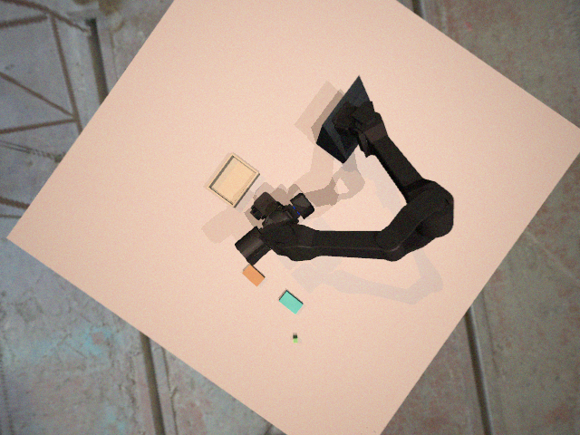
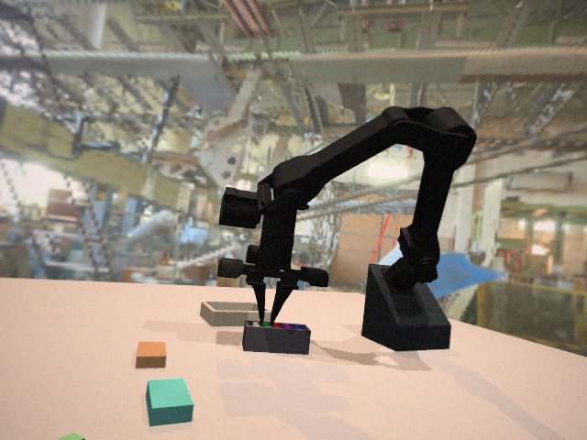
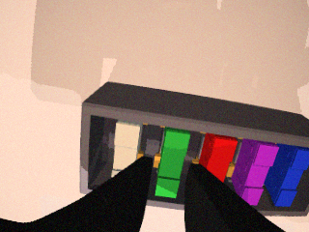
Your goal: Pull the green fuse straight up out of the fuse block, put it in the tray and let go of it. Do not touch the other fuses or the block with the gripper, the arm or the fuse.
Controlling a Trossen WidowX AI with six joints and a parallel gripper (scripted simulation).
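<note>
My gripper tip is now 2 cm above the green fuse. From my gripper tip the other things lie so: beige tray (19 cm to the right, 4 cm below, 1 cm behind).
</note>
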